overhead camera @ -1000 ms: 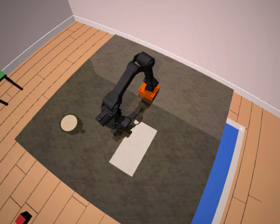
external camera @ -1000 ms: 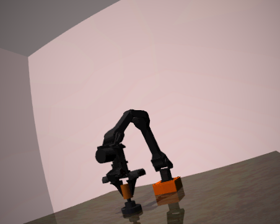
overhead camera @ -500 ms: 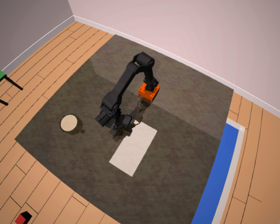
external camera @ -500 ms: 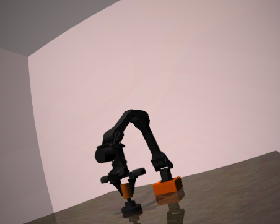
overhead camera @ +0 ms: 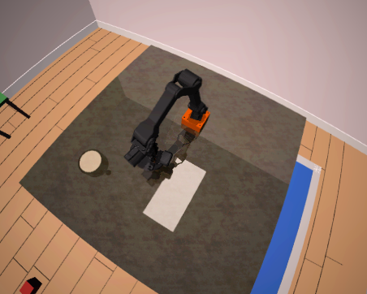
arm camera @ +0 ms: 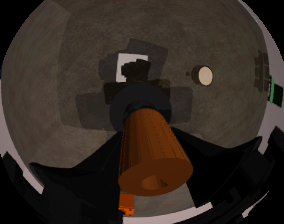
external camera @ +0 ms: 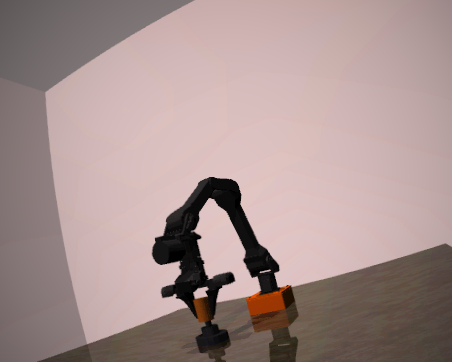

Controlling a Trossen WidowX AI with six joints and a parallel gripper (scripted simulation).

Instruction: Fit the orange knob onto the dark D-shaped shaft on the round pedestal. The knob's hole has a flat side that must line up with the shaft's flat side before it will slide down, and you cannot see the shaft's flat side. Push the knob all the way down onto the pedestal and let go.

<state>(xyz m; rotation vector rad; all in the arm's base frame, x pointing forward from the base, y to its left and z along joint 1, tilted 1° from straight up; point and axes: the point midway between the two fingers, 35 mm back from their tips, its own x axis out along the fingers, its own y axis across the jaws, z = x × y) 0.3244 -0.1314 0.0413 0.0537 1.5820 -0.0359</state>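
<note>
Right now the orange knob is 2 cm above my gripper tip. From my gripper tip the other things lie so: dark round pedestal: 4 cm below.
</note>
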